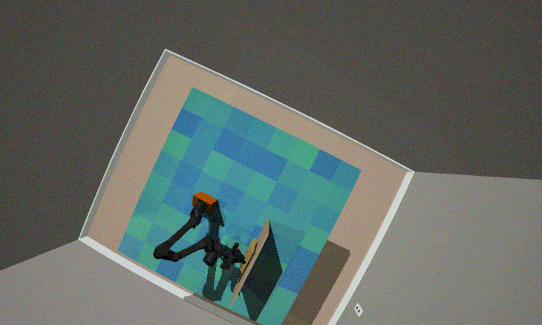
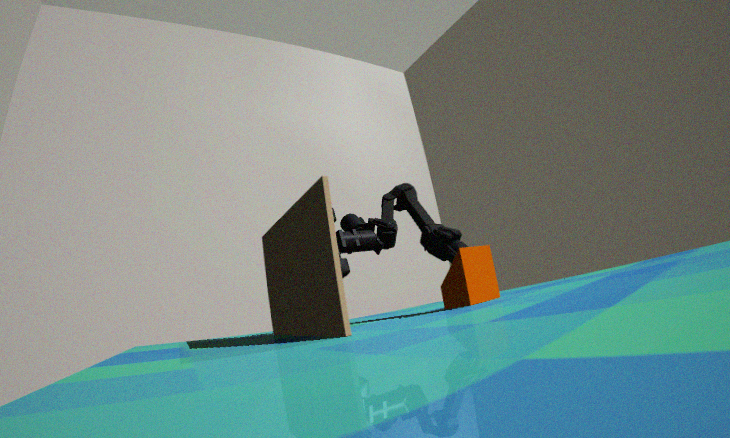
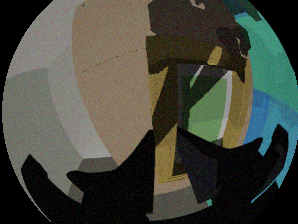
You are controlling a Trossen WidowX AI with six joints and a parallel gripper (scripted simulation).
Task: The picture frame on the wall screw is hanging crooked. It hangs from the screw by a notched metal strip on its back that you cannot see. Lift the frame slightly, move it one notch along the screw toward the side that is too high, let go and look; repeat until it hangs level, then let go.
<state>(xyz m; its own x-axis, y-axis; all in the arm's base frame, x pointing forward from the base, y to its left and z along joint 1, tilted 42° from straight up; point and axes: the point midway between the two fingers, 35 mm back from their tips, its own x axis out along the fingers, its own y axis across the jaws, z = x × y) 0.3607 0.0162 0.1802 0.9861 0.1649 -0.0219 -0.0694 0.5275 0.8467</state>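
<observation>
My gripper tip is 10 mm short of the picture frame, 10 mm to the right of it and 50 mm above it. The rest, counted from my gripper tip: wall panel: 20 mm ahead, 70 mm below.
</observation>
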